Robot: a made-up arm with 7 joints.
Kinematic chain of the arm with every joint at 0, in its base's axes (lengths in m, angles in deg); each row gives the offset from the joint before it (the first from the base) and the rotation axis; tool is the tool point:
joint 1: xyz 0 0 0.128 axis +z
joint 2: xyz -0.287 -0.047 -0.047 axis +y
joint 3: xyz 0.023 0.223 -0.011 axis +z
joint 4: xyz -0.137 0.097 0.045 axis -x
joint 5: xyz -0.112 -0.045 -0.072 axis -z
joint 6: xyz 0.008 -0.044 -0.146 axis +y
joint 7: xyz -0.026 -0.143 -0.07 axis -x
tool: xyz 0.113 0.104 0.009
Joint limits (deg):
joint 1: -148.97..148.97
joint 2: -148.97..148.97
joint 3: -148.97..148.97
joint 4: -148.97..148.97
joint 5: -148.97..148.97
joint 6: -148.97..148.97
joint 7: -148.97..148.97
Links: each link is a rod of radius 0.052 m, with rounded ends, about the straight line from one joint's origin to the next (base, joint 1, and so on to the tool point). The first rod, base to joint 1, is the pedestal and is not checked.
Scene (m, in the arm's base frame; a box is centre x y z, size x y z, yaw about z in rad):
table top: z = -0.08
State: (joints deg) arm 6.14 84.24 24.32 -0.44 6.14 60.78 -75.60
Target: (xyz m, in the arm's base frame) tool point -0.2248 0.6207 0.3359
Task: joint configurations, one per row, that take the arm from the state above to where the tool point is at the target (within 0.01 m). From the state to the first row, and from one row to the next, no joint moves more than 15 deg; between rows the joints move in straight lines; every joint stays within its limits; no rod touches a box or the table.
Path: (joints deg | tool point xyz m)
1: -6.48 86.96 19.41 -10.80 9.07 64.07 -74.35 | -0.5702 0.1095 0.2095
2: -19.10 89.69 14.51 -21.17 12.01 67.35 -73.09 | -0.5295 0.3064 0.2617
3: -31.71 92.41 9.60 -31.53 14.94 70.64 -71.84 | -0.4109 0.4871 0.3052
4: -44.33 95.13 4.70 -41.89 17.88 73.93 -70.59 | -0.2248 0.6207 0.3359

